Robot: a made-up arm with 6 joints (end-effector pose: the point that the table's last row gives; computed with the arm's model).
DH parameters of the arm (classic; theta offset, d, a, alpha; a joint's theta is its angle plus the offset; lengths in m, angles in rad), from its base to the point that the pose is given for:
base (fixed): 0.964 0 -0.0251 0
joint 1: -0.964 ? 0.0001 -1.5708
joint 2: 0.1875 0 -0.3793 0
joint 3: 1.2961 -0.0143 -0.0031 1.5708
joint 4: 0 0.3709 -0.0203 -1.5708
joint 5: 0 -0.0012 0.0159 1.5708
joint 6: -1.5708 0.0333 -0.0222 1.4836
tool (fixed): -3.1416 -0.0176 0 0
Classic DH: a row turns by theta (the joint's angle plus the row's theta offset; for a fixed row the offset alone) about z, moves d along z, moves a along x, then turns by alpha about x.
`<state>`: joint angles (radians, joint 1 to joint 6).
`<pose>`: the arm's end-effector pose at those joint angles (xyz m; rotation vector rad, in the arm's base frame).
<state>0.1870 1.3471 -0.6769 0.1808 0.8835 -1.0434</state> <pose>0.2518 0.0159 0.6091 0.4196 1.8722 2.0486</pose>
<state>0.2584 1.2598 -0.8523 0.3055 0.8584 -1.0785</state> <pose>0.2633 0.0419 0.6866 0.1385 1.5808 2.1740</pose>
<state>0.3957 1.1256 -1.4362 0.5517 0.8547 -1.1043</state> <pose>0.2131 0.0709 0.9312 -0.4846 0.7727 2.3476</pose>
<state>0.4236 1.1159 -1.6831 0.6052 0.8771 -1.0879</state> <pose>0.1686 0.0604 1.0133 -0.6661 0.5059 2.3508</pose>
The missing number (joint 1, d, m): 0.4512
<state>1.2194 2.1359 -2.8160 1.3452 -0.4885 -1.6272</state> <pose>0.2018 0.5073 1.0057 -0.2079 -0.8244 2.0891</pose>
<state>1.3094 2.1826 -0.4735 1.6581 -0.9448 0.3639</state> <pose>0.1038 0.2346 0.3056 0.7856 0.1535 1.0443</pose>
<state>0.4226 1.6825 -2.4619 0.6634 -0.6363 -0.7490</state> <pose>0.3374 0.1219 1.1409 -0.6213 -1.2048 1.2849</pose>
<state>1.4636 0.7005 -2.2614 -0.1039 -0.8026 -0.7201</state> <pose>-0.0360 -0.3073 1.1674 -0.4959 -2.1723 0.8134</pose>
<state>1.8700 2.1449 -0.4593 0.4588 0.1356 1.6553</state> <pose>-0.0859 0.2517 0.3216 1.2638 1.1461 0.8768</pose>
